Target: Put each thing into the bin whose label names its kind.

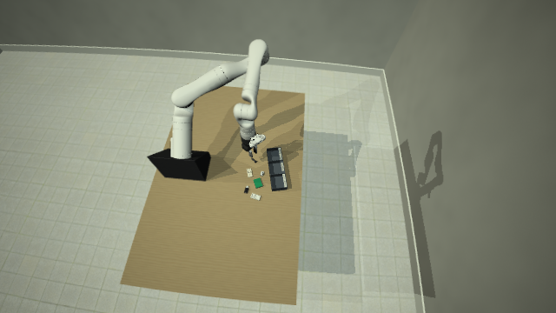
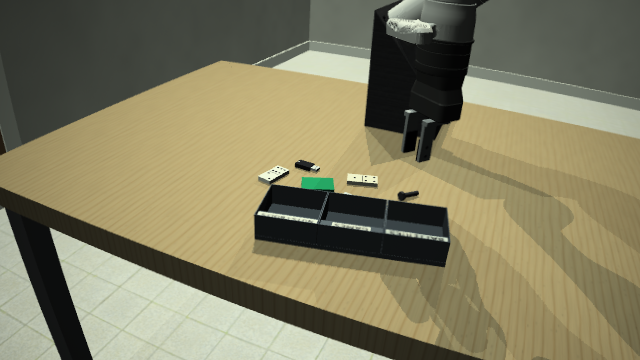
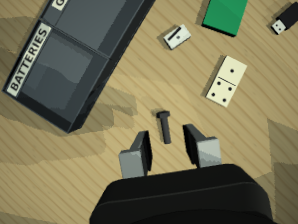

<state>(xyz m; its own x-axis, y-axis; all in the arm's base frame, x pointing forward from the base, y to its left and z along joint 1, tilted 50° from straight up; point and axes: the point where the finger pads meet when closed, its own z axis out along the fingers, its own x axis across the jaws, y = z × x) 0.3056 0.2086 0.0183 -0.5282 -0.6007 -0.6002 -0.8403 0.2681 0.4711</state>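
The black bolt is 10 mm ahead of my hand and 90 mm below it. Also, from my hand: domino 10 mm behind, 80 mm to the right, 90 mm below; black three-part bin 140 mm ahead, 30 mm to the right, 70 mm below; small white thing 70 mm ahead, 70 mm to the right, 80 mm below.
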